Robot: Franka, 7 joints.
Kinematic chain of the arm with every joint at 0, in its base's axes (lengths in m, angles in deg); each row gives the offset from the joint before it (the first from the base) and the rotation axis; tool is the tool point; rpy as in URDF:
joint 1: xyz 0 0 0.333 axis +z
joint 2: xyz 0 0 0 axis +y
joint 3: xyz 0 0 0.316 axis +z
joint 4: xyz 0.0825 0 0 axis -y
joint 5: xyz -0.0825 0 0.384 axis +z
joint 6: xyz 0 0 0 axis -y
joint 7: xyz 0.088 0 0 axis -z
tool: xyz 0 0 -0.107 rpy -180 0 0
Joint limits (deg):
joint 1: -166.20..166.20
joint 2: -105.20..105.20
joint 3: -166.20..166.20
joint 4: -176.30..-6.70
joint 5: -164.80..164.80
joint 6: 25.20..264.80
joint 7: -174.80..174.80
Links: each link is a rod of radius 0.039 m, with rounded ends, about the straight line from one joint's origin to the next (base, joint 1, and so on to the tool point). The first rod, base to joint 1, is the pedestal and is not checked.
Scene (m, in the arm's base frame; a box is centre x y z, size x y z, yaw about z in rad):
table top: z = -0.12
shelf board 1: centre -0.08 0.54 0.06 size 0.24 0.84 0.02 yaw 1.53
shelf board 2: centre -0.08 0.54 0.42 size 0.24 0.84 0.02 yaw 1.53
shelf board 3: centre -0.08 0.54 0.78 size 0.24 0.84 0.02 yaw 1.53
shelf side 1: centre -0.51 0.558 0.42 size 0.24 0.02 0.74 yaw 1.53
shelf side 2: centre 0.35 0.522 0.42 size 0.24 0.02 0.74 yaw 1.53
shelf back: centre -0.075 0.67 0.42 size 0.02 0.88 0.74 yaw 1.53
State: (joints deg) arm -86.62 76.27 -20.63 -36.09 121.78 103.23 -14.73
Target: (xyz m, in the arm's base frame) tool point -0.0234 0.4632 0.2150
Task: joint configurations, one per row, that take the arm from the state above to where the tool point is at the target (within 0.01 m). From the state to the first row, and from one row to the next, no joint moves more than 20 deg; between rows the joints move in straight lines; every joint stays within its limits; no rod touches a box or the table.
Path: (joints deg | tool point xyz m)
1: -84.28 70.40 -22.74 -55.52 126.35 108.18 -15.94 | -0.0283 -0.8088 0.1791
2: -81.94 64.54 -24.85 -74.94 130.92 113.12 -17.16 | -0.0786 -0.7503 0.1166
3: -79.61 58.67 -26.96 -94.37 135.49 118.07 -18.37 | -0.1229 -0.6599 0.0665
4: -77.27 52.80 -29.07 -113.79 140.06 123.02 -19.58 | -0.1529 -0.5418 0.0328
5: -74.93 46.94 -31.18 -133.22 144.63 127.96 -20.79 | -0.1626 -0.4025 0.0187
6: -72.59 41.07 -33.29 -152.65 149.20 132.91 -22.01 | -0.1485 -0.2509 0.0280
7: -62.43 50.31 -17.15 -155.89 138.57 125.83 -20.55 | -0.0099 -0.1835 -0.0334
8: -52.27 59.56 -1.00 -159.13 127.95 118.75 -19.10 | 0.0779 -0.0450 -0.0501
9: -42.11 68.80 15.14 -162.37 117.32 111.66 -17.64 | 0.0927 0.1146 -0.0091
10: -31.95 78.04 31.28 -165.61 106.69 104.58 -16.19 | 0.0445 0.2395 0.0862
11: -21.78 87.28 47.43 -168.85 96.06 97.50 -14.73 | -0.0304 0.2925 0.2150
12: -11.76 96.24 56.29 -155.06 99.86 100.28 -14.73 | -0.0249 0.3761 0.2070
13: -1.73 105.20 65.16 -141.26 103.67 103.06 -14.73 | -0.0234 0.4632 0.2150

